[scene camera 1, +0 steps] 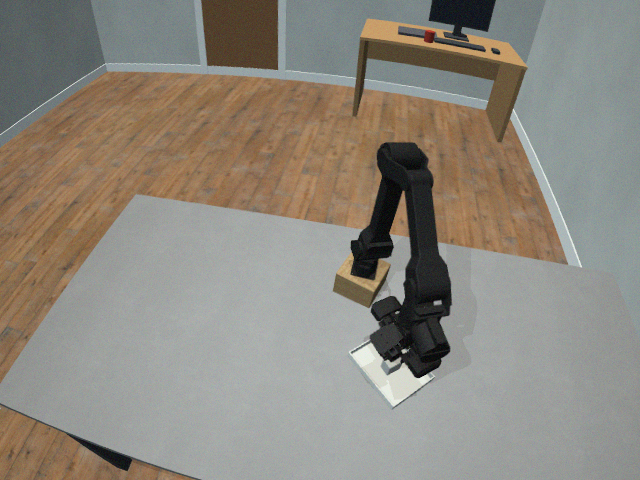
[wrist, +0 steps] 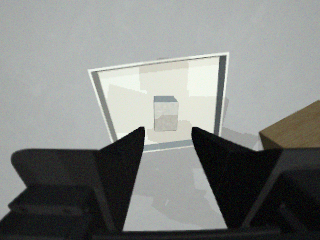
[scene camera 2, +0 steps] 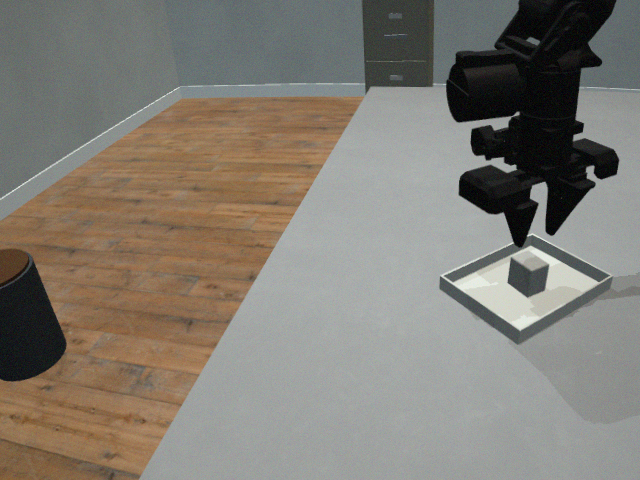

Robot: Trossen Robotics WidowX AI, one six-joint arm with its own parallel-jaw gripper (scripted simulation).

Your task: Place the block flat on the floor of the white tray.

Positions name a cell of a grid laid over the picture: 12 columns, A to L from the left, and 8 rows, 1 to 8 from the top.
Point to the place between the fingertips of my gripper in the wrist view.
G5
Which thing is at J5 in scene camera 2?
A grey block.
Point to a grey block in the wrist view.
G4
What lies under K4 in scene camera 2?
My gripper.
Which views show the white tray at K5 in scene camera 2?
Scene camera 1, the wrist view and scene camera 2: all of them.
